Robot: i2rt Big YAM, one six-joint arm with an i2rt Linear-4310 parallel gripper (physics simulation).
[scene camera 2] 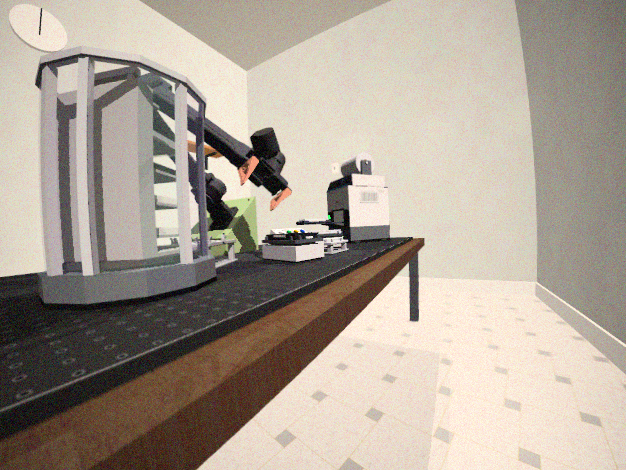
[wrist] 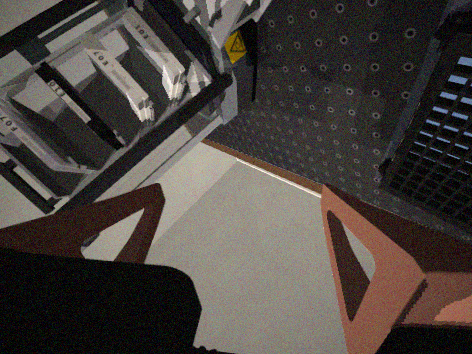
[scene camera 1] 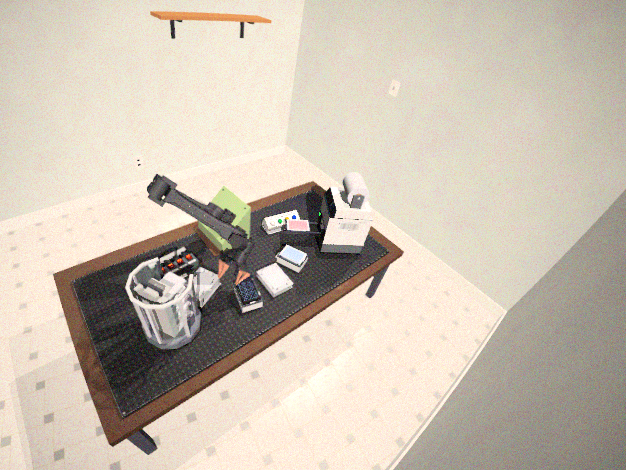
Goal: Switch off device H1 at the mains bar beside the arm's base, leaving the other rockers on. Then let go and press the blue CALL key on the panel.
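Places are measured from the arm's base along level axes (x ahead, y left, z up), in metres.
Pixels of known places: gripper, between the fingertips: point(scene camera 2: 257, 197) point(wrist: 237, 192) point(scene camera 1: 227, 281); arm's base, origin of its link: point(scene camera 2: 225, 219) point(scene camera 1: 225, 221).
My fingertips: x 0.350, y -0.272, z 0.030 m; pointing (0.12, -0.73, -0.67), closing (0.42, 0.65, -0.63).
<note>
Ahead of a thing's pixels: the offset from my fingertips to its top centre. "*": to the spot under its first point.
The mains bar {* 0.337 m back, 0.042 m right, 0.114 m down} point(scene camera 1: 179, 260) lies behind the carousel in scene camera 1, with several rockers glowing orange-red. Its labels are too small to read, so I cannot tell which rocker is H1. The bar does not show in the wrist view. The white panel {0.222 m back, 0.600 m left, 0.080 m down} point(scene camera 1: 273, 226) is at the back of the table, with a blue key {0.178 m back, 0.665 m left, 0.089 m down} point(scene camera 1: 293, 217) point(scene camera 2: 302, 231) beside yellow and green ones. My gripper point(scene camera 1: 229, 279) point(scene camera 2: 257, 197) point(wrist: 237, 192) is open and empty, its orange fingers wide apart. It hangs well above the table, to the right of the carousel, apart from the bar and panel.
The tall carousel {0.075 m back, 0.258 m right, 0.171 m up} point(scene camera 1: 171, 342) point(scene camera 2: 126, 285) stands front left, its labelled slots in the wrist view. A dark-topped box {0.047 m ahead, 0.082 m left, 0.094 m down} point(scene camera 1: 247, 290), a white box {0.062 m ahead, 0.254 m left, 0.121 m down} point(scene camera 1: 274, 279) and a blue-topped box {0.030 m ahead, 0.426 m left, 0.094 m down} point(scene camera 1: 292, 255) lie along the front. A green board point(scene camera 1: 240, 212) stands behind; a white machine {0.104 m ahead, 0.767 m left, 0.292 m up} point(scene camera 1: 346, 235) point(scene camera 2: 369, 207) stands right.
</note>
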